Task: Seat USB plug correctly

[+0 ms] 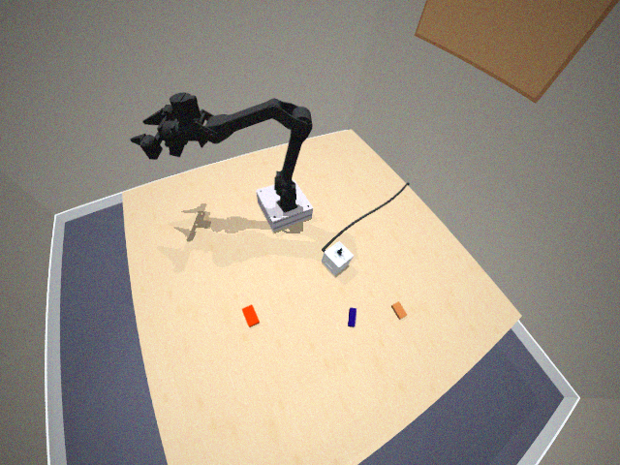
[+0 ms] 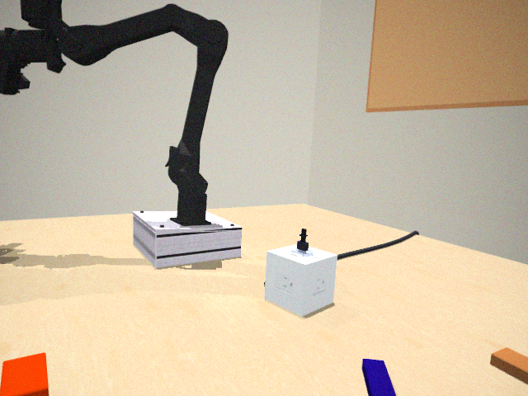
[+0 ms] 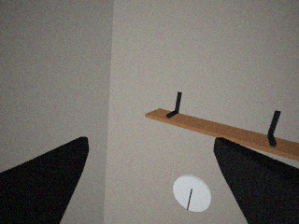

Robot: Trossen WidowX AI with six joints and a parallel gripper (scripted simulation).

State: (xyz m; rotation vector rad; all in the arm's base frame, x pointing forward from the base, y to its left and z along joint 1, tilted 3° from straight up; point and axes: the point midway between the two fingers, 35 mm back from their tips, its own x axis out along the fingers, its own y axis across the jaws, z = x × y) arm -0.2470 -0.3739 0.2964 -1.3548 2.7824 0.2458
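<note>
My gripper tip is now 560 mm short of the dark USB plug, 420 mm to the right of it and 290 mm above it. Round my gripper tip: blue block: 750 mm ahead, 340 mm to the left, 380 mm below; orange-red block: 560 mm ahead, 60 mm to the left, 380 mm below; tan block: 840 mm ahead, 500 mm to the left, 380 mm below.
</note>
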